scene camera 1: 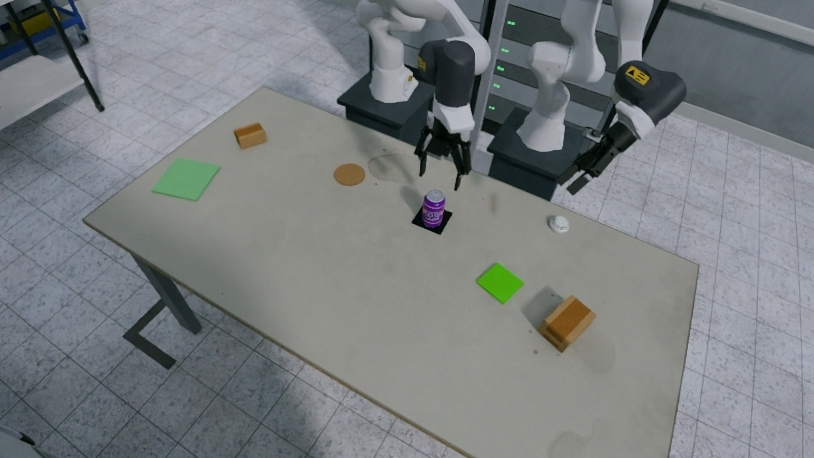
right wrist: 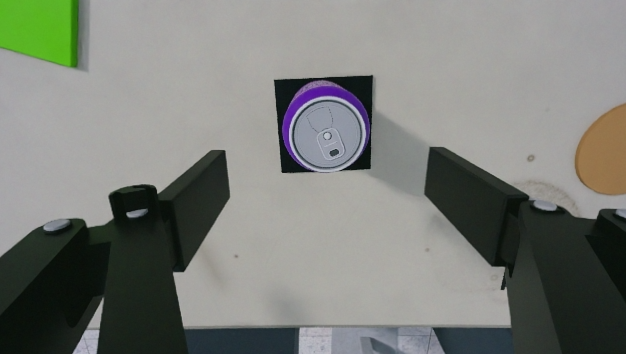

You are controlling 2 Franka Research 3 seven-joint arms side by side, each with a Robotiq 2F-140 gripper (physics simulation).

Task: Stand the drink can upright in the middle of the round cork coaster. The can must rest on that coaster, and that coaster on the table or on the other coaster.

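Observation:
The purple drink can [scene camera 1: 433,209] [right wrist: 327,132] stands upright on the black square coaster [scene camera 1: 421,221] [right wrist: 363,84]. The round cork coaster [scene camera 1: 349,174] [right wrist: 604,155] lies flat on the table, left of the can in the scene view and at the right edge of the wrist view. My right gripper [scene camera 1: 439,178] [right wrist: 327,172] is open and empty above the table, pointing down, slightly to the robot's side of the can. The can's lid shows between its spread fingers in the wrist view. My left gripper [scene camera 1: 568,185] is open and empty, tilted, near the table's back edge at the right.
A bright green square [scene camera 1: 499,282] [right wrist: 37,30] and a brown block [scene camera 1: 567,322] lie to the right of the can in the scene view. A white round object [scene camera 1: 558,223] is near the back edge. A pale green square [scene camera 1: 185,179] and a smaller brown block [scene camera 1: 250,135] lie at the left.

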